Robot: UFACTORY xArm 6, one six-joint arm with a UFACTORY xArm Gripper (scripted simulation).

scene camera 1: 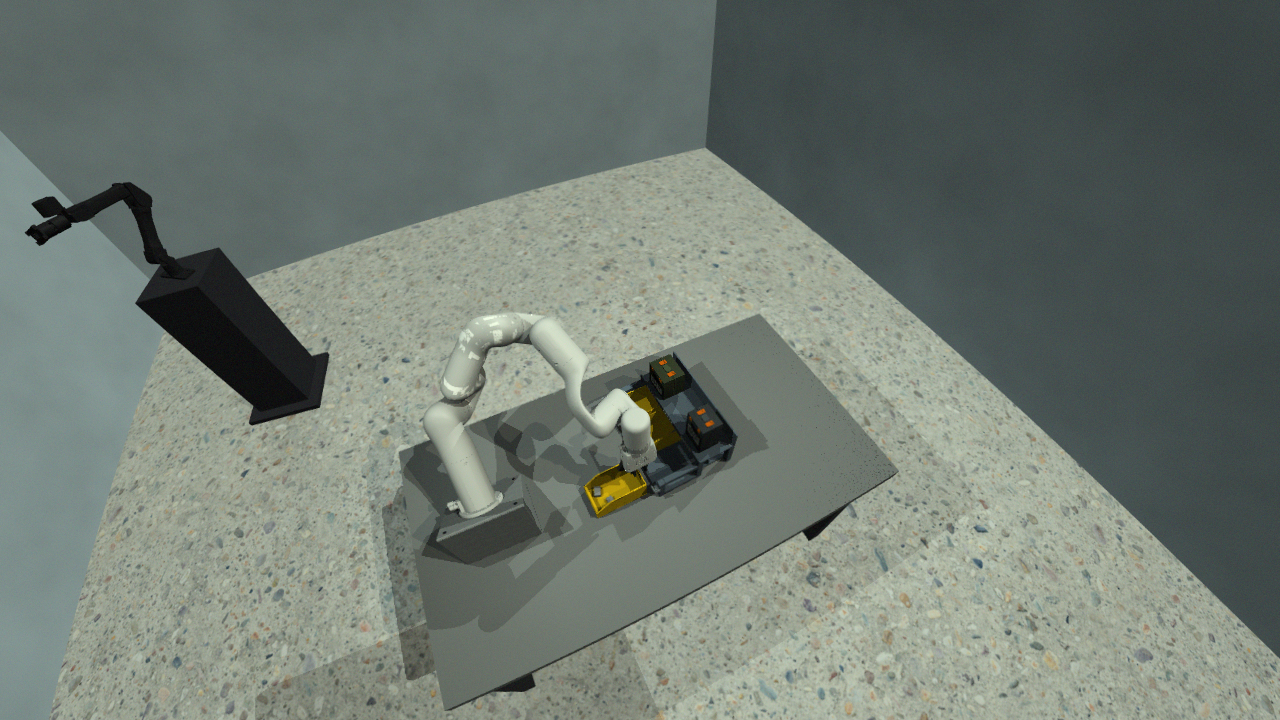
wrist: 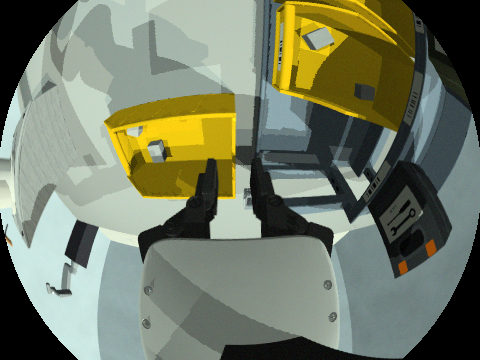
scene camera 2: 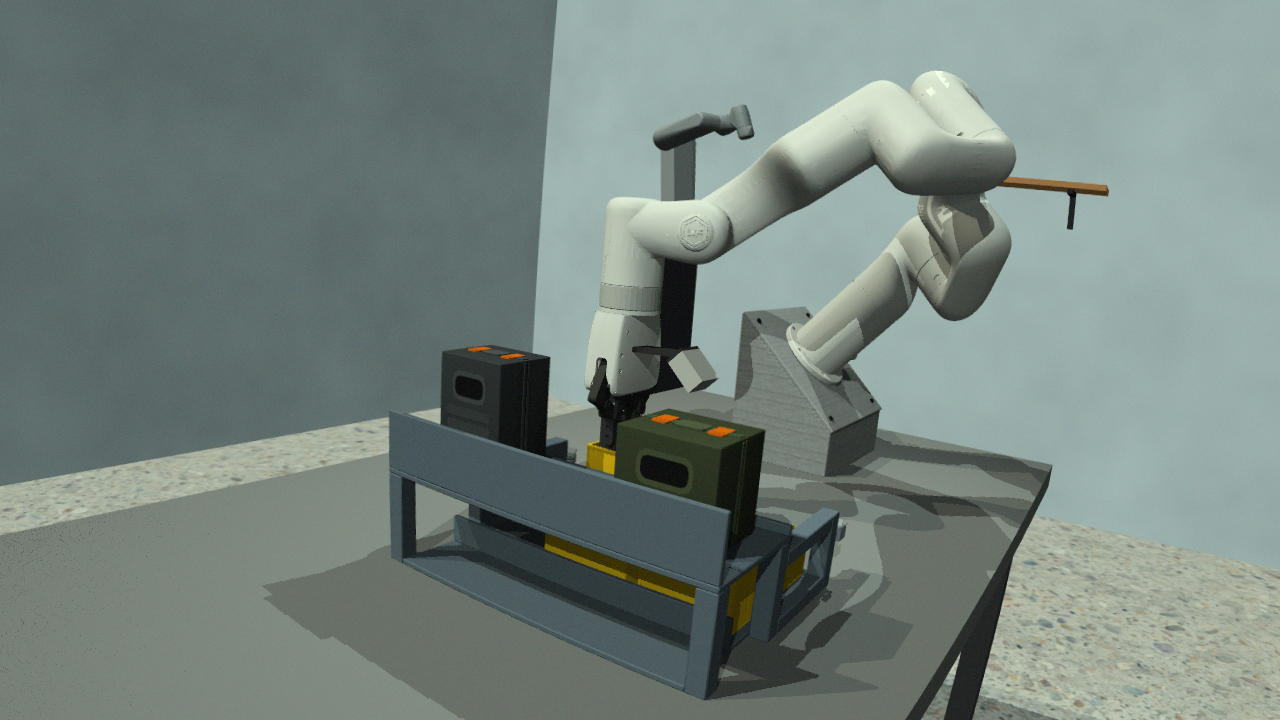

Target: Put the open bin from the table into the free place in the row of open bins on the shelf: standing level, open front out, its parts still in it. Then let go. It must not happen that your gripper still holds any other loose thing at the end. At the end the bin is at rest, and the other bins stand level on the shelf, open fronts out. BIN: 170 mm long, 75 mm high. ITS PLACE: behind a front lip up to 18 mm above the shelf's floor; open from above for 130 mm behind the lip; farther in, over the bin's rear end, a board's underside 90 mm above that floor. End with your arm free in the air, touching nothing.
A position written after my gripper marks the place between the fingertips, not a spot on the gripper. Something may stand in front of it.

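My gripper [scene camera 1: 638, 470] is in sight here, and it shows in the wrist view as well [wrist: 234, 170]. There is a yellow bin [scene camera 1: 612, 482], and I also see a yellow bin [scene camera 2: 741, 597] and a yellow bin [scene camera 2: 626, 571].
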